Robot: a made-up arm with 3 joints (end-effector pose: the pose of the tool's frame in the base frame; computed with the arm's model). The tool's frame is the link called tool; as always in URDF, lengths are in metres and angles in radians.
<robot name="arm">
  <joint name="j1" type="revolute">
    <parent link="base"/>
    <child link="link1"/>
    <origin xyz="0 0 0.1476" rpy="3.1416 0 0"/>
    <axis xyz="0 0 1"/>
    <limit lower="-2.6" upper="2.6"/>
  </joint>
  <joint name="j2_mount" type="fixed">
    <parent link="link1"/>
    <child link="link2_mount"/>
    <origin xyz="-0.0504 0.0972 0.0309" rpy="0 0 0"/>
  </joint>
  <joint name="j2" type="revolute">
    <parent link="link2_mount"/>
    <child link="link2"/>
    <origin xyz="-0.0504 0.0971 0.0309" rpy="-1.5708 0 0"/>
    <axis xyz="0 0 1"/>
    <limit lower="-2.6" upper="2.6"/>
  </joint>
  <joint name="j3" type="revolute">
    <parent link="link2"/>
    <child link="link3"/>
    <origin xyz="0.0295 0.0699 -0.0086" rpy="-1.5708 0 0"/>
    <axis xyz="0 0 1"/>
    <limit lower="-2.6" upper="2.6"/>
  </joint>
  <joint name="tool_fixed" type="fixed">
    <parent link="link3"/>
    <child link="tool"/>
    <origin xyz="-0.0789 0.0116 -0.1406" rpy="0 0 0"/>
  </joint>
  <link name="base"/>
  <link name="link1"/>
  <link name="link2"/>
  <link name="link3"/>
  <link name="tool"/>
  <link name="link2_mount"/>
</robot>
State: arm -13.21 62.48 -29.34
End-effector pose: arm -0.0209 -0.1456 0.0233 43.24 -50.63 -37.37
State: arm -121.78 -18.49 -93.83
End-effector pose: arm 0.1333 -0.0106 0.0041 -18.45 -1.21 28.15
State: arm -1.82 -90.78 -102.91
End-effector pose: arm -0.1687 -0.1168 0.0283 -90.80 -12.91 -88.00
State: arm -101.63 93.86 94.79
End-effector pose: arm 0.2663 0.0222 0.1150 -93.87 4.78 -168.69
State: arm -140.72 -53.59 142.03
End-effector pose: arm 0.2373 0.1203 -0.0242 39.84 -39.38 -92.03
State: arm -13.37 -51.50 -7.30
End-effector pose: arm -0.1426 -0.2026 0.0788 -9.08 50.92 1.74
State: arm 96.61 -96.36 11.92
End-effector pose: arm -0.1703 0.1864 0.1434 118.36 76.51 21.08
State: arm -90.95 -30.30 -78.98
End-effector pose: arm 0.1079 -0.1124 0.0117 -29.84 5.53 10.49
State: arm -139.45 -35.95 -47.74
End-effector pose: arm 0.1950 -0.0096 0.0374 -28.22 23.25 85.79
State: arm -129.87 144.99 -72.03
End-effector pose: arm 0.1293 0.0122 0.1530 146.32 -10.20 24.99
